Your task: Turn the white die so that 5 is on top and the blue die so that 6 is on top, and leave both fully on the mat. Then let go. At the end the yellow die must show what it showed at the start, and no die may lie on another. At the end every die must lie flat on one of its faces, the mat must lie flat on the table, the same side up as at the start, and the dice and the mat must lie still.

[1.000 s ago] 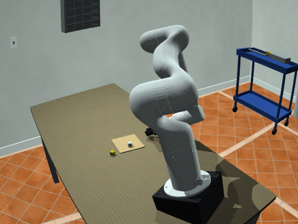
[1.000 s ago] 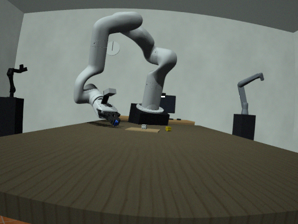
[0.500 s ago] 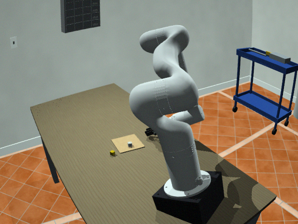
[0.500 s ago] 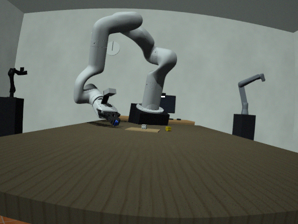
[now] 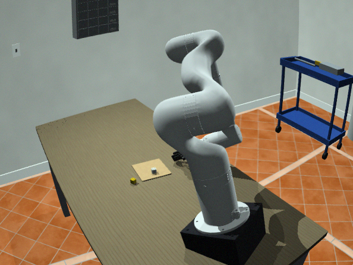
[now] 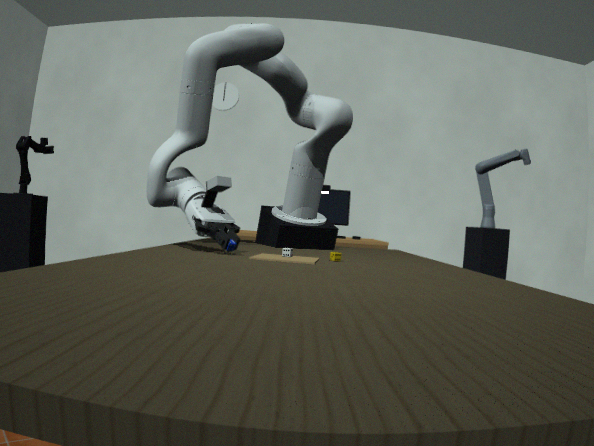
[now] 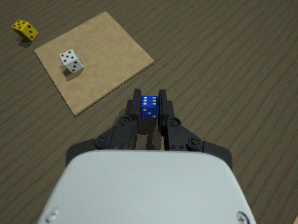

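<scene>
The tan mat lies 30 mm ahead of my hand, 130 mm to the left of it and 30 mm below it. Also, from my hand: white die (140 mm to the left, 20 mm below); yellow die (260 mm to the left, 20 mm below); blue die (10 mm ahead, 10 mm below).
</scene>
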